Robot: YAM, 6 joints.
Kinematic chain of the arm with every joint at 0, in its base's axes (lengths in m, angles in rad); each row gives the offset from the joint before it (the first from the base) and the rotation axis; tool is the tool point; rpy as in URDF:
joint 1: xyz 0 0 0.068 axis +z
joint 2: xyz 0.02 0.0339 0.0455 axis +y
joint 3: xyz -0.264 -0.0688 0 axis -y
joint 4: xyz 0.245 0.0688 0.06 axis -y
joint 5: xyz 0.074 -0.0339 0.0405 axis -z
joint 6: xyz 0.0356 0 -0.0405 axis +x
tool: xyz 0 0 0 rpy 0 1.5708 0
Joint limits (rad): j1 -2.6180..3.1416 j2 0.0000..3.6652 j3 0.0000..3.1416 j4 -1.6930..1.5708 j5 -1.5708..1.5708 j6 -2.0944..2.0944
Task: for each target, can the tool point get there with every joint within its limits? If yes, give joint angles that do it. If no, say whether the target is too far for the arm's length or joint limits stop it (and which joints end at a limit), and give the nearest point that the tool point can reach.
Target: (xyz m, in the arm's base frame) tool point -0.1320 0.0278 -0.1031
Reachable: yes | joints 2.6823 2.7952 0.4959 0.5006 -1.2359 1.5130
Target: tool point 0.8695 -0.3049 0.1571
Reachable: no: too far | nearest point 0.6088 -0.2135 0.1437 | short by 0.277 m
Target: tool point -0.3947 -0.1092 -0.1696
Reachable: no: joint limits stop it (at a limit: joint 1) | nearest point -0.3611 -0.1674 -0.1696 | short by 0.067 m
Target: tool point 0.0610 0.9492 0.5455
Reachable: no: too far | nearest point 0.0377 0.5865 0.3769 | short by 0.401 m
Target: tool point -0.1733 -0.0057 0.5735
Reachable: yes | joints 0.1130 0.5677 1.5117 1.2858 -0.4011 1.6503
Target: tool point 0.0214 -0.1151 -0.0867
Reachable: yes | joints -1.4647 2.5983 0.4084 0.2812 -0.2590 -0.1155
